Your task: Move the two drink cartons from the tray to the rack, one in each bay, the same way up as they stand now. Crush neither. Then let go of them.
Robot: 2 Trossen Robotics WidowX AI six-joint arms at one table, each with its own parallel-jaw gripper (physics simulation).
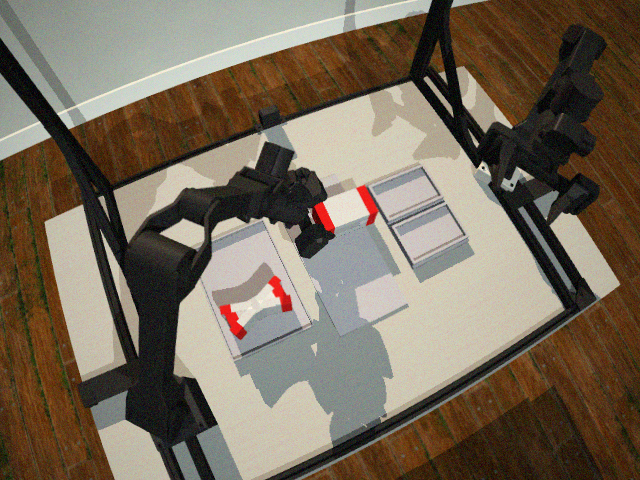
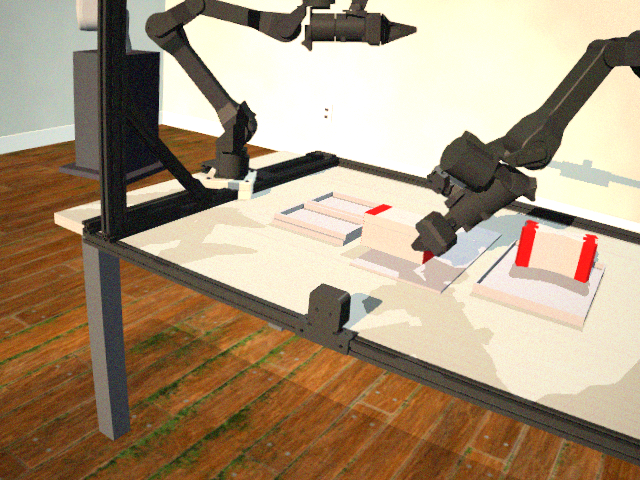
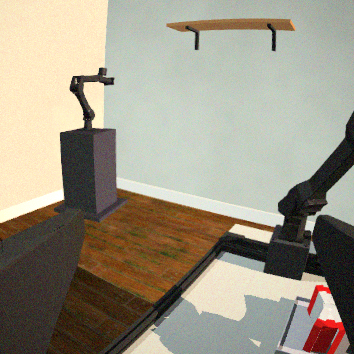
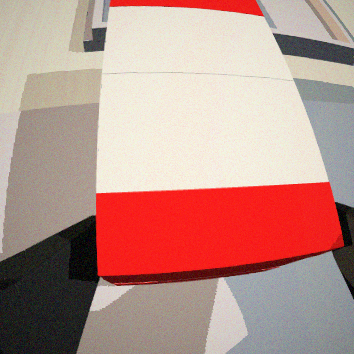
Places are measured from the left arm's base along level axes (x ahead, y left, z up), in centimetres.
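Pixels of known places: left gripper, fingertip midpoint: (image 1: 522,207) (image 2: 414,29) (image 3: 203,225); right gripper, fingertip midpoint: (image 1: 327,221) (image 4: 218,222); left arm's base, origin of the base link: (image 2: 230,175); right arm's base, origin of the base link: (image 1: 170,413) (image 3: 291,235).
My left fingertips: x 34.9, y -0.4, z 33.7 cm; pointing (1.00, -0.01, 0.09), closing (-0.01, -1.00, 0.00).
For each thing: its top centre in the pictures, then the offset to it from my left fingertips. "pt": a spot on its surface instead.
- white drink carton with red ends, middle of its top: (image 4: 204,72) (image 2: 404,216) (image 1: 345,207) dx -1.1, dy -25.4, dz -30.9 cm
- two-bay rack, middle of its top: (image 2: 338,210) (image 1: 418,210) dx -11.9, dy -12.0, dz -35.3 cm
- second carton, middle of its top: (image 2: 560,232) (image 1: 255,304) (image 3: 330,305) dx +26.1, dy -28.7, dz -29.9 cm
- tray, middle of its top: (image 2: 545,272) (image 1: 248,286) (image 3: 345,332) dx +23.1, dy -33.3, dz -35.7 cm
- small black block, surface spot: (image 2: 329,310) (image 1: 264,113) pt dx -13.6, dy -55.8, dz -33.9 cm
One white drink carton with red ends (image 1: 344,207) (image 2: 390,233) (image 4: 211,133) lies on the grey pad (image 1: 366,281) (image 2: 461,252), its far end close to the two-bay rack (image 1: 415,210) (image 2: 332,207). My right gripper (image 1: 318,225) (image 2: 432,240) (image 4: 218,222) is open, its fingers on either side of the carton's near red end. The second carton (image 1: 253,305) (image 2: 528,243) (image 3: 324,333) lies in the tray (image 1: 242,252) (image 2: 494,276) and looks pinched in the middle. My left gripper (image 1: 504,159) (image 2: 409,30) (image 3: 203,225) is open and empty, high above the table's edge.
Both rack bays hold nothing. A black frame runs round the table, with a small black block (image 1: 270,115) (image 2: 329,310) on one edge and upright posts (image 2: 110,119) at the corners. A spare arm on a pedestal (image 3: 88,168) stands off the table.
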